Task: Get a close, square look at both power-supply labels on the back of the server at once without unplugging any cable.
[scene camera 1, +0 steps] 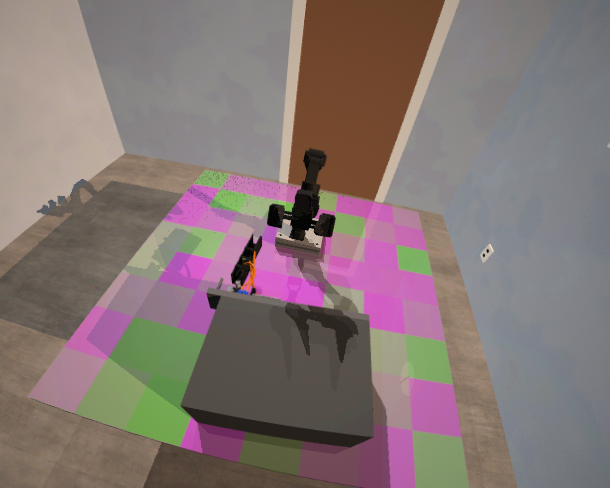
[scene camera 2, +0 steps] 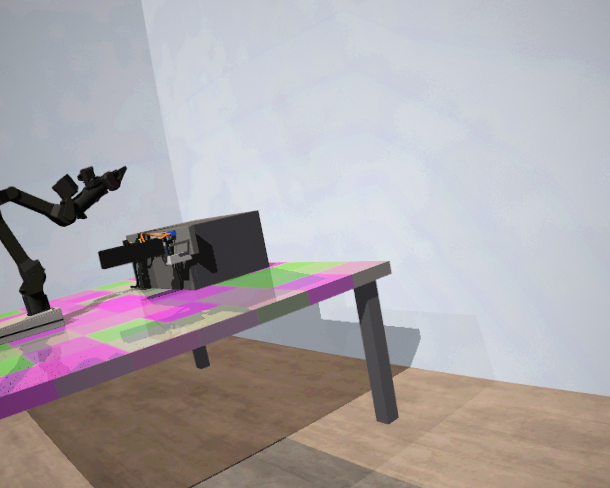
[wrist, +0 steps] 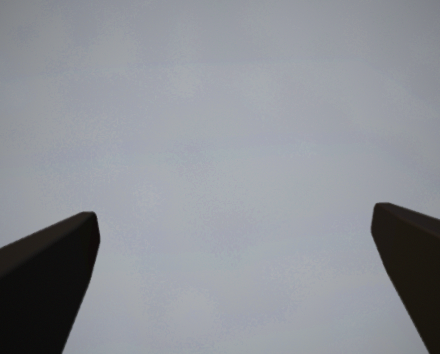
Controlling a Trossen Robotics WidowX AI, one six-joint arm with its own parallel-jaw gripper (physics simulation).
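Where they show: gripper, between the fingertips: (scene camera 1: 297, 226) (scene camera 2: 121, 168) (wrist: 236, 222); arm's base, origin of its link: (scene camera 1: 297, 234) (scene camera 2: 38, 312).
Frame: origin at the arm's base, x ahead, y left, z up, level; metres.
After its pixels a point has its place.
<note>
The dark grey server (scene camera 1: 284, 371) {z 0.158, x 0.652, y 0.084 m} (scene camera 2: 231, 250) {z 0.045, x 0.637, y -0.136 m} stands on the table, its back facing the arm. A black cable-management arm (scene camera 1: 246, 262) {z 0.155, x 0.341, y -0.118 m} (scene camera 2: 129, 253) {z 0.117, x 0.277, y -0.150 m} sticks out from one side of its back. Orange cables (scene camera 1: 252, 272) {z 0.112, x 0.343, y -0.097 m} (scene camera 2: 158, 235) {z 0.147, x 0.411, y -0.082 m} run along it to a blue connector (scene camera 2: 172, 233) {z 0.145, x 0.450, y -0.106 m}. Dark cables hang at the back panel. The power-supply labels cannot be made out in any view. My gripper (scene camera 1: 300, 224) {z 0.390, x 0.378, y 0.037 m} (scene camera 2: 122, 175) {z 0.390, x 0.378, y 0.037 m} (wrist: 236, 222) {z 0.390, x 0.378, y 0.037 m} is open and empty, raised above table height, behind the server and apart from it, tilted upward. The wrist view shows a plain pale wall between the fingers.
The chequered pink and green table (scene camera 1: 424, 318) {z -0.048, x 0.265, y 0.581 m} (scene camera 2: 284, 277) {z -0.048, x 0.650, y -0.392 m} bears the server and the arm's pale base (scene camera 1: 299, 244) {z -0.010, x 0.048, y 0.020 m} (scene camera 2: 30, 325) {z -0.019, x -0.047, y -0.092 m}. A brown door (scene camera 1: 366, 91) is behind the arm. A wall socket (scene camera 1: 486, 252) is on the side wall.
</note>
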